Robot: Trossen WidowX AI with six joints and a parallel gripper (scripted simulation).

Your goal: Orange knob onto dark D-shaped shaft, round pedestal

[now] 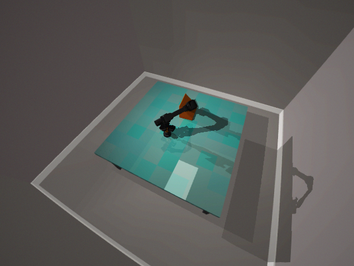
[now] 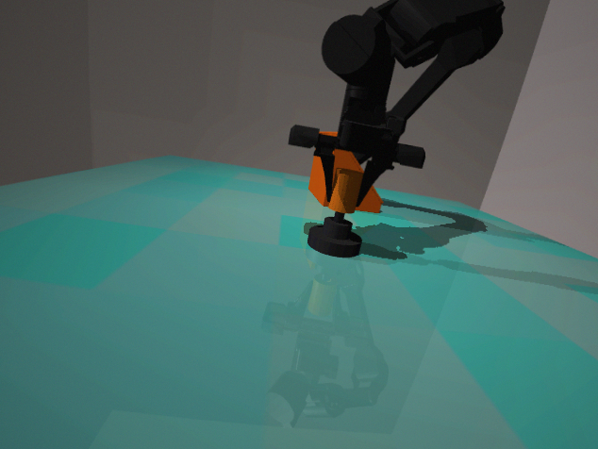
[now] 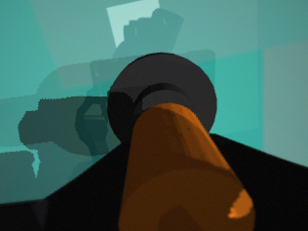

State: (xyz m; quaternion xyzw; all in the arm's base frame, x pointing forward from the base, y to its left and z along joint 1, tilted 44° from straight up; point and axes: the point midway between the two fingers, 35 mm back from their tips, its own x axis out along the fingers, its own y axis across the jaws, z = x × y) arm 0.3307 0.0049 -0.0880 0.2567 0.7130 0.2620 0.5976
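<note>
The orange knob is 2 cm above my gripper tip. From my gripper tip the other things lie so: pedestal: 4 cm below.
</note>
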